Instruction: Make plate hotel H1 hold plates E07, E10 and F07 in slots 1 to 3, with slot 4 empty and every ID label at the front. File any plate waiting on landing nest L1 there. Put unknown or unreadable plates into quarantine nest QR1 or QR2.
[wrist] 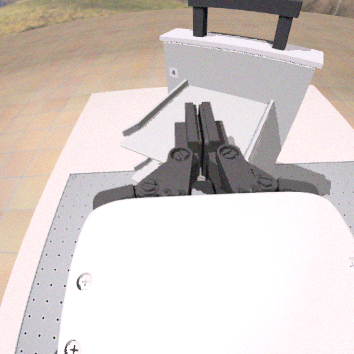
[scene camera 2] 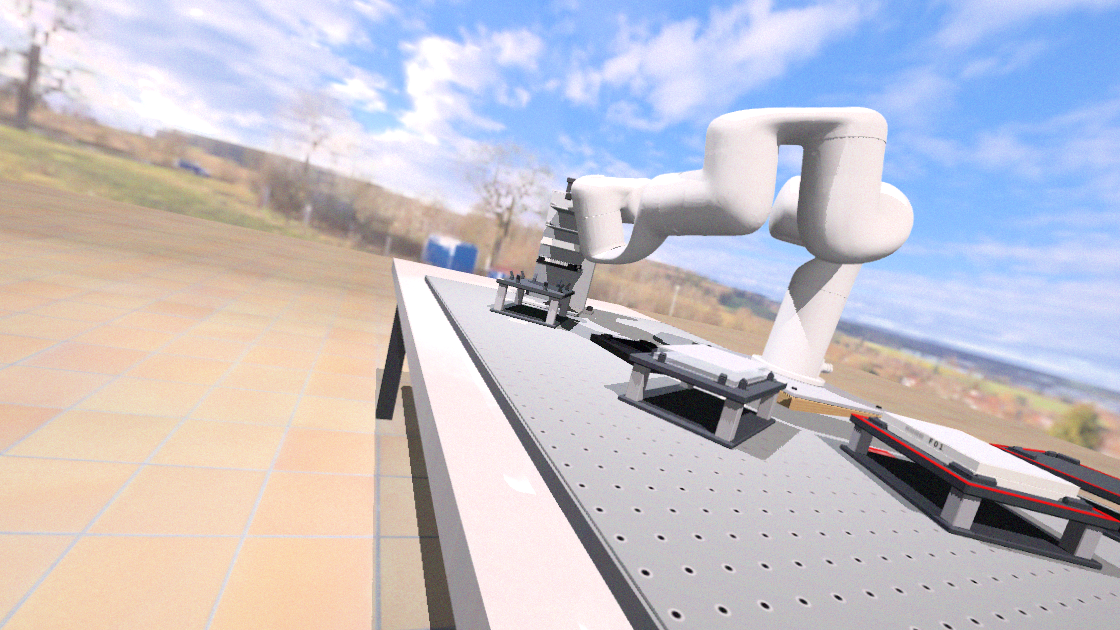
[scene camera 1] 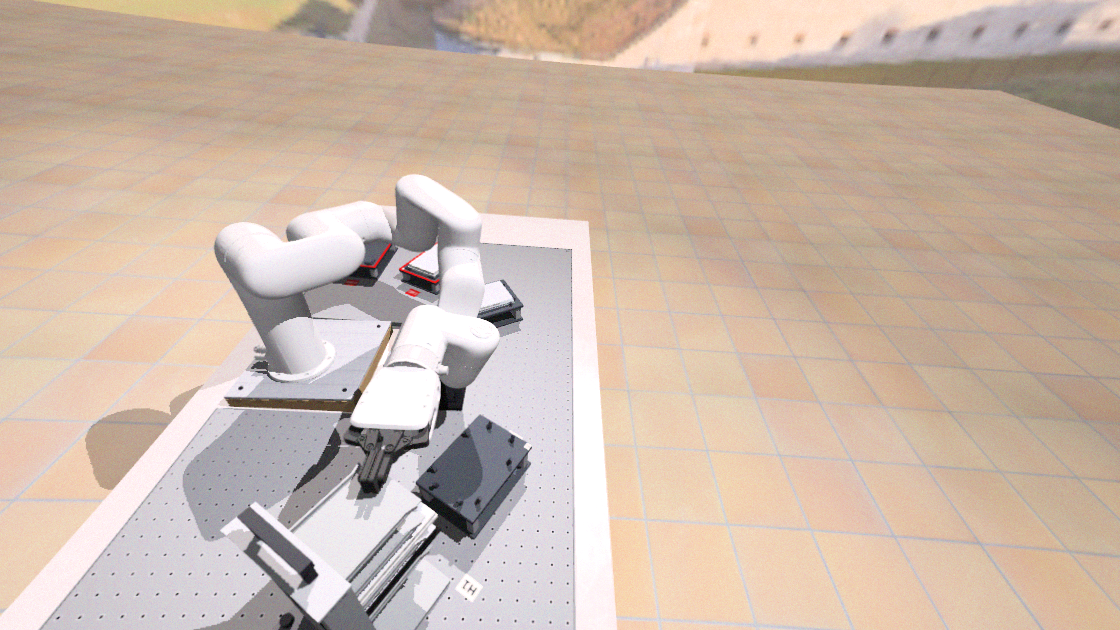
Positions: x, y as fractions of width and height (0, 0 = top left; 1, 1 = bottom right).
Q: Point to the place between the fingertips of my gripper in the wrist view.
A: At 0.56, 0.34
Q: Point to a clear well plate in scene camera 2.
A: At 0.62, 0.57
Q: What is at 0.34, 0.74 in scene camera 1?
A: My gripper.
